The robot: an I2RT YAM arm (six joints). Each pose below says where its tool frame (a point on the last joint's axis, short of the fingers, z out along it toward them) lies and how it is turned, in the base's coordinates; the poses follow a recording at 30 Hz.
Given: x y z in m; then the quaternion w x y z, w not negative.
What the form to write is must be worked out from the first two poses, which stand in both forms.
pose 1, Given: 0.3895 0.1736 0.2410 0.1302 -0.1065 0.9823 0.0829
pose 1, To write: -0.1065 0.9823 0.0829 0.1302 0.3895 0.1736 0.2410
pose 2, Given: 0.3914 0.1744 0.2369 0.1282 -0.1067 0.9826 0.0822
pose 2, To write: -0.1067 0.9826 0.0822 0.1282 0.3914 0.1744 0.2369
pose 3, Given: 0.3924 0.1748 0.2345 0.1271 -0.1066 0.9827 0.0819
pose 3, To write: -0.1066 0.9827 0.0819 0.1271 0.3924 0.1748 0.2345
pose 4, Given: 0.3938 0.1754 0.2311 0.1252 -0.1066 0.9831 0.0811
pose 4, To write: -0.1066 0.9831 0.0811 0.1252 0.3938 0.1754 0.2311
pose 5, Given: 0.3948 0.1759 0.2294 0.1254 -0.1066 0.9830 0.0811
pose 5, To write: -0.1066 0.9830 0.0811 0.1254 0.3948 0.1759 0.2294
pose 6, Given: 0.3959 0.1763 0.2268 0.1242 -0.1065 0.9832 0.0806
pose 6, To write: -0.1065 0.9832 0.0806 0.1242 0.3959 0.1763 0.2268
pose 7, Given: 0.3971 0.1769 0.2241 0.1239 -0.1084 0.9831 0.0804
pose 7, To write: -0.1084 0.9831 0.0804 0.1239 0.3971 0.1769 0.2241
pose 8, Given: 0.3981 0.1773 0.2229 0.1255 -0.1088 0.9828 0.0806
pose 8, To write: -0.1088 0.9828 0.0806 0.1255 0.3981 0.1773 0.2229
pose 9, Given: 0.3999 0.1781 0.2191 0.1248 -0.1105 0.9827 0.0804
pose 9, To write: -0.1105 0.9827 0.0804 0.1248 0.3999 0.1781 0.2191
